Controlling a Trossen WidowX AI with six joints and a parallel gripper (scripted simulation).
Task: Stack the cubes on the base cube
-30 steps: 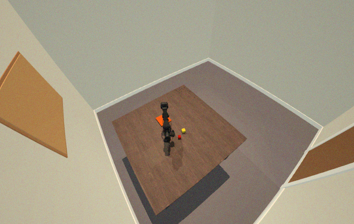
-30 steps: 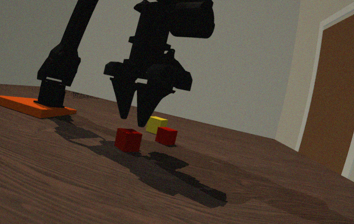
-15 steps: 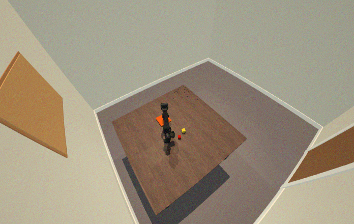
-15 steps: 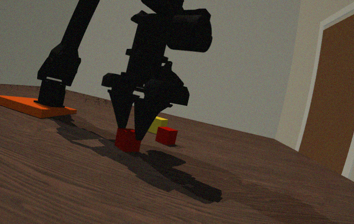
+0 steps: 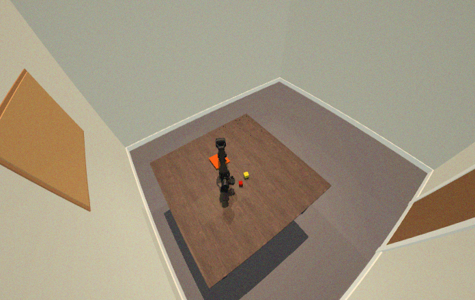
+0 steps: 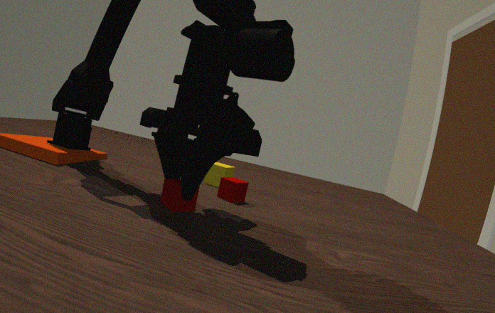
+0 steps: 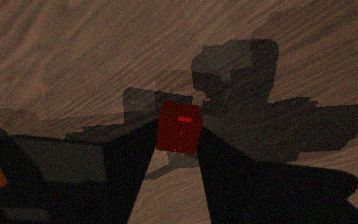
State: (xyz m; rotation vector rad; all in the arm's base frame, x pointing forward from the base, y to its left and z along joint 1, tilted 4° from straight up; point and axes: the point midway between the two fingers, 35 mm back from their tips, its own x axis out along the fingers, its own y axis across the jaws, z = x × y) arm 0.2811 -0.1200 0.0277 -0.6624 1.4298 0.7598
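The yellow base cube lies 220 mm to the left of my gripper tip and 10 mm ahead of it.
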